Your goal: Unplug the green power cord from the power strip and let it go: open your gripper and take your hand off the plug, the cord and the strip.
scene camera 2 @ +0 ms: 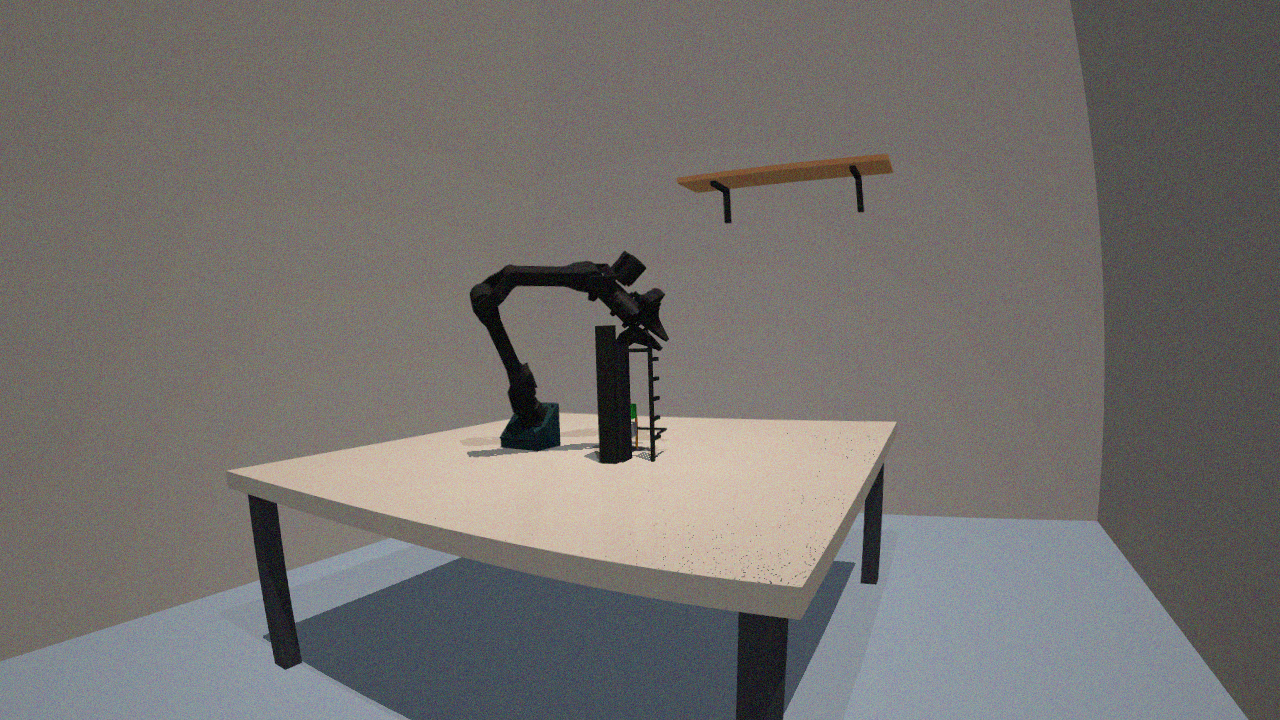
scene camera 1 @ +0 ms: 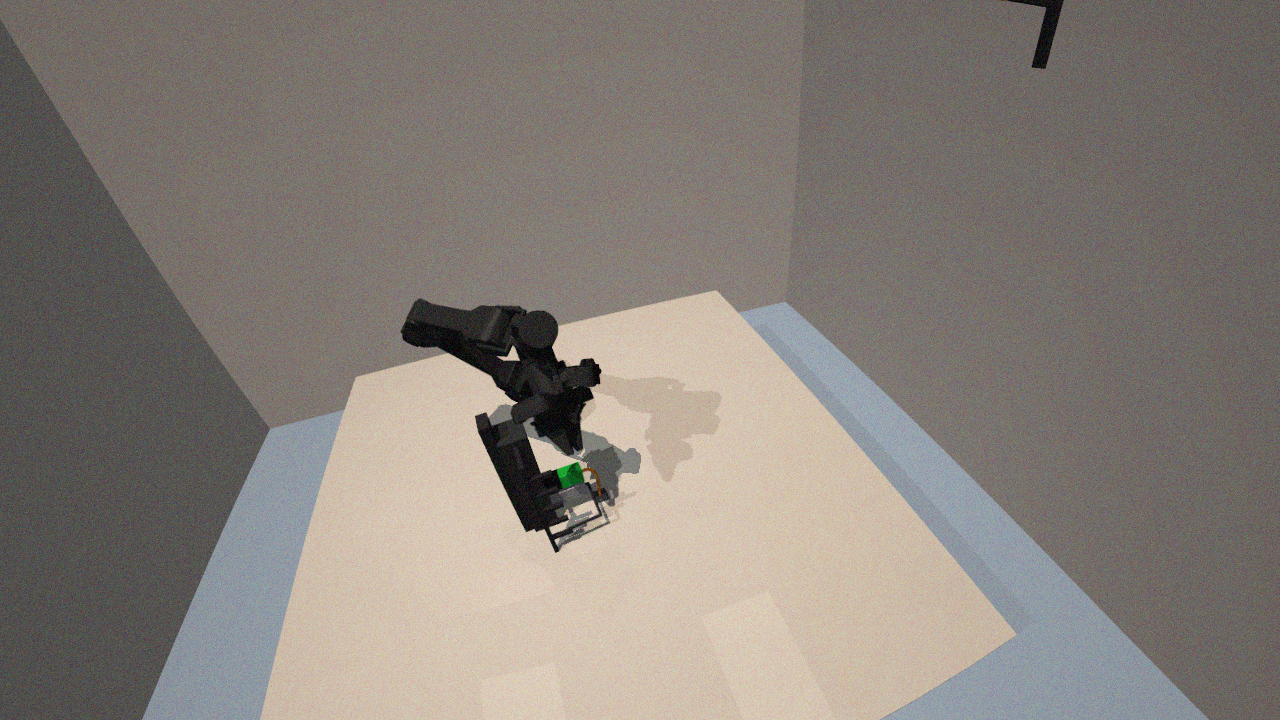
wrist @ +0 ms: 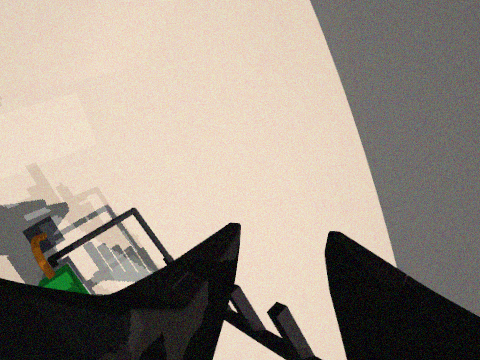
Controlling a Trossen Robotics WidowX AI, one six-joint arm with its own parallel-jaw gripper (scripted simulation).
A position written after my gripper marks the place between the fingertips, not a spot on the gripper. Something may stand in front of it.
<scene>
In view: my gripper (scene camera 1: 575, 452).
My gripper also shows in scene camera 2 (scene camera 2: 664, 345) and in the wrist view (wrist: 283, 238).
</scene>
